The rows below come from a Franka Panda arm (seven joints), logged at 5 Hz.
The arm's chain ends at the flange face. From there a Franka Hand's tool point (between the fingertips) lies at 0.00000 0.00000 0.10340 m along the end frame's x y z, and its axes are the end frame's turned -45 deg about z.
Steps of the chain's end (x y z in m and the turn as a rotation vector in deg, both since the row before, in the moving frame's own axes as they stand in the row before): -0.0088 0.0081 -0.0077 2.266 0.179 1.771; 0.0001 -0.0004 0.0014 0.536 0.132 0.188; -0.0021 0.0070 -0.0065 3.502 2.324 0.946; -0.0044 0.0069 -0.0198 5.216 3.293 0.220; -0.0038 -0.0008 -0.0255 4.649 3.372 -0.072; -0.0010 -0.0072 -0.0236 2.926 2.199 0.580; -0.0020 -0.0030 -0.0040 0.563 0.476 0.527
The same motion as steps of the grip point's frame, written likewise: -0.0088 -0.0031 -0.0078 1.476 1.729 1.771; 0.0012 -0.0007 0.0014 0.286 0.472 0.188; 0.0010 0.0020 -0.0068 0.833 4.120 0.946; 0.0029 -0.0007 -0.0204 1.360 6.017 0.220; 0.0081 -0.0049 -0.0260 0.903 5.672 -0.072; 0.0109 -0.0067 -0.0238 0.514 3.624 0.580; 0.0020 -0.0036 -0.0040 0.062 0.735 0.527
